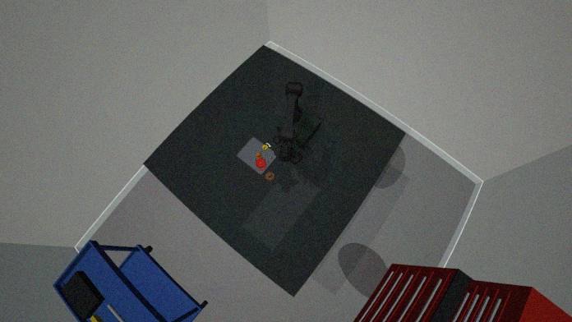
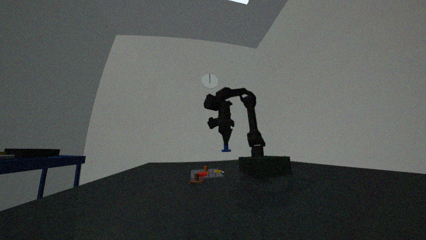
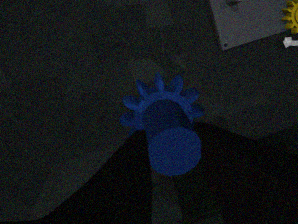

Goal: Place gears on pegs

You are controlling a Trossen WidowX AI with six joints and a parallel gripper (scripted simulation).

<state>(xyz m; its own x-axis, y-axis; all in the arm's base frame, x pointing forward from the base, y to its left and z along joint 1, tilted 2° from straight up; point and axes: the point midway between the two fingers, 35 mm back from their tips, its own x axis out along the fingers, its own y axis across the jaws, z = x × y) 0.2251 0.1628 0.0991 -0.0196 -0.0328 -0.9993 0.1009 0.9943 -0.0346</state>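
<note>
The orange gear lies 9 cm ahead of my gripper tip, 16 cm to the right of it and 14 cm below it. From my gripper tip the other things lie so: blue gear 1 cm below; then red gear 12 cm ahead, 12 cm to the right, 15 cm below; then brown gear 13 cm ahead, 2 cm to the right, 14 cm below.
</note>
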